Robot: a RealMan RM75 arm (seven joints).
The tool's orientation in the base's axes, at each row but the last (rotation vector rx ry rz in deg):
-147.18 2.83 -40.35
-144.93 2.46 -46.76
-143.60 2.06 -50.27
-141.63 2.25 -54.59
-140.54 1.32 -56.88
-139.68 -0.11 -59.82
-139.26 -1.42 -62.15
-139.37 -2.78 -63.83
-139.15 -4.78 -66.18
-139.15 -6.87 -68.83
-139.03 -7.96 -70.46
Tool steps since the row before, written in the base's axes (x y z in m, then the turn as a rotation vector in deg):
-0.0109 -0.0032 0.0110 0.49 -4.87 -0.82
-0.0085 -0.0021 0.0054 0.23 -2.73 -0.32
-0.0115 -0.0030 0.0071 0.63 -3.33 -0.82
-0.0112 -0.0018 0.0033 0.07 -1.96 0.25
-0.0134 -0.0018 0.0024 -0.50 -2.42 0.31
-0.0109 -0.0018 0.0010 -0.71 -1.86 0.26
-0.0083 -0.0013 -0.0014 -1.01 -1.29 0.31
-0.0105 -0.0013 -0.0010 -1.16 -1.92 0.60
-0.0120 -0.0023 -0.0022 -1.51 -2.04 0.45
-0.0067 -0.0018 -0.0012 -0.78 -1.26 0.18
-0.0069 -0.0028 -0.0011 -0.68 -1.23 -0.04
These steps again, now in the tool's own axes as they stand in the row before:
-0.0038 -0.0031 -0.0150 0.79 4.74 -1.25
-0.0037 -0.0015 -0.0095 0.48 2.59 -0.83
-0.0045 -0.0020 -0.0129 0.62 3.39 -0.51
-0.0061 -0.0015 -0.0100 0.59 1.62 -0.96
-0.0079 -0.0017 -0.0111 0.30 1.91 -1.57
-0.0067 -0.0009 -0.0088 0.02 1.40 -1.44
-0.0065 0.0000 -0.0055 -0.25 0.81 -1.44
-0.0076 -0.0007 -0.0074 -0.04 1.22 -1.97
-0.0091 0.0000 -0.0084 -0.37 1.30 -2.19
-0.0049 0.0003 -0.0050 -0.21 0.88 -1.19
-0.0048 0.0010 -0.0057 -0.32 0.95 -0.99

